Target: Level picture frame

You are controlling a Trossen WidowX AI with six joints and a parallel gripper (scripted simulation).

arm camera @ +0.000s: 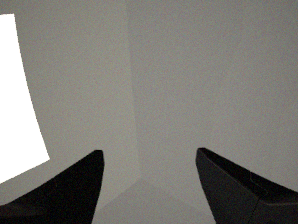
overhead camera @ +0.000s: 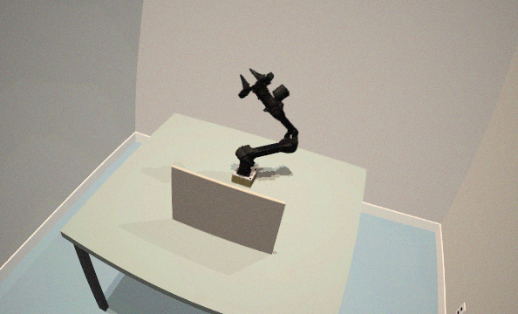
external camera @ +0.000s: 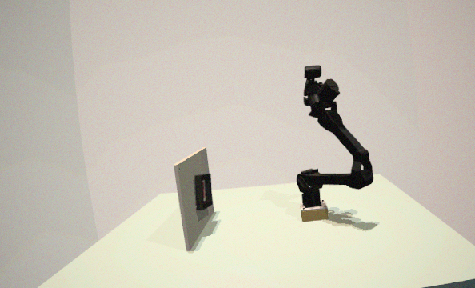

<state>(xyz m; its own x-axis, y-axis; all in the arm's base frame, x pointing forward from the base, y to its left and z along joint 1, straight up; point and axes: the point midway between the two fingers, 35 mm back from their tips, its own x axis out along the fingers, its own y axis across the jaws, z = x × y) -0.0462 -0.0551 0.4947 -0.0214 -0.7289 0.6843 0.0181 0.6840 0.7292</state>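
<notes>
The picture frame lies 47 cm ahead of my gripper tip, 7 cm to the left of it and 42 cm below it. The rest, counted from my gripper tip: beige wall panel: 48 cm ahead, 7 cm to the left, 42 cm below.
</notes>
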